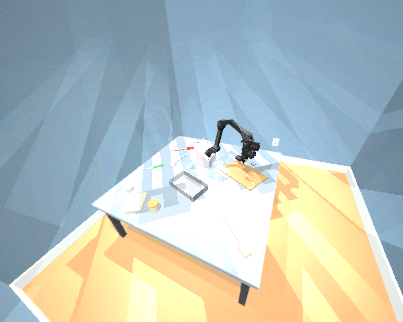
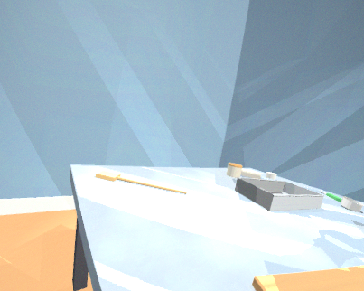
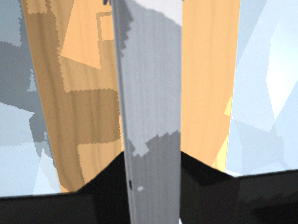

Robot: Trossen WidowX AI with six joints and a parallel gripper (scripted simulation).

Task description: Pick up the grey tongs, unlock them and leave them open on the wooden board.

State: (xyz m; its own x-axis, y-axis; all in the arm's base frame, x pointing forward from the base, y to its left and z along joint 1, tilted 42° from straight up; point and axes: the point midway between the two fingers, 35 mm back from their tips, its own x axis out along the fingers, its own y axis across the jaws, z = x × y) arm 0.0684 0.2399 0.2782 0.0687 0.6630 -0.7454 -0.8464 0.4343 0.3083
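The wooden board is 120 mm below my gripper tip. Round my gripper tip: grey roasting tin: 410 mm to the right, 300 mm ahead, 100 mm below; then flat pale board: 730 mm to the right, 590 mm ahead, 120 mm below; then round tub: 600 mm ahead, 560 mm to the right, 90 mm below.
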